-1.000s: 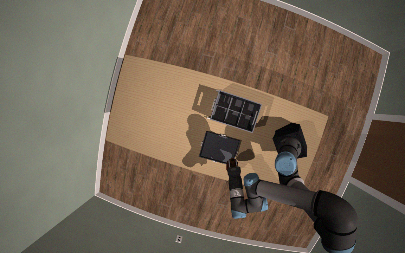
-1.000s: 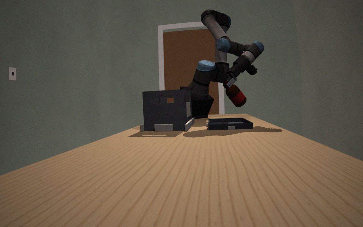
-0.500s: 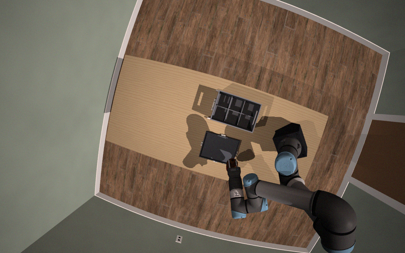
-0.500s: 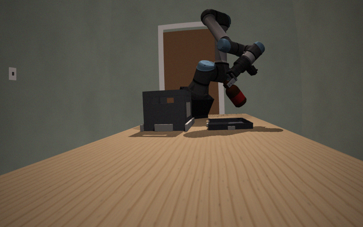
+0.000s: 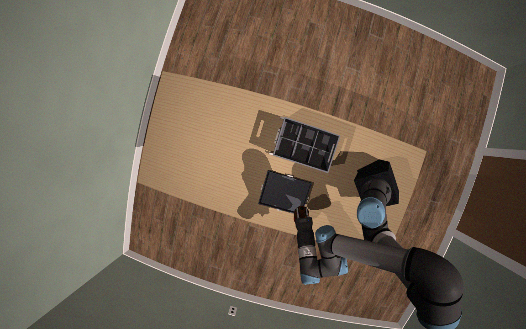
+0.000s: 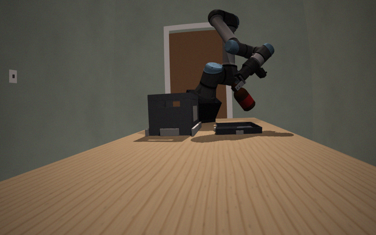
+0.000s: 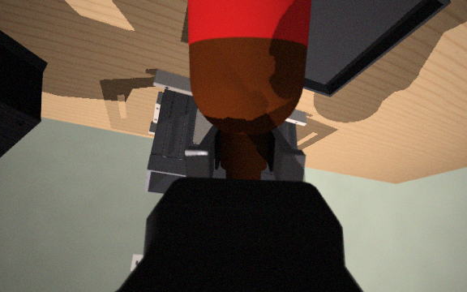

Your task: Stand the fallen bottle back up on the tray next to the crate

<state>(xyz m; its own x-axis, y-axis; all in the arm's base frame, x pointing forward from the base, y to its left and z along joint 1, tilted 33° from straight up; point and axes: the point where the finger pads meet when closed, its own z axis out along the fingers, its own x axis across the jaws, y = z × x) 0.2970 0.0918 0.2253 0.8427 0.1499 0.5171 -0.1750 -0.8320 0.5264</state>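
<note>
Now: the bottle 1 cm behind my hand, 3 cm to the left of it and 4 cm below it. From my hand the other things lie so: dark crate 5 cm ahead, 30 cm to the right, 12 cm below; dark tray 8 cm ahead, 2 cm to the right, 19 cm below.
</note>
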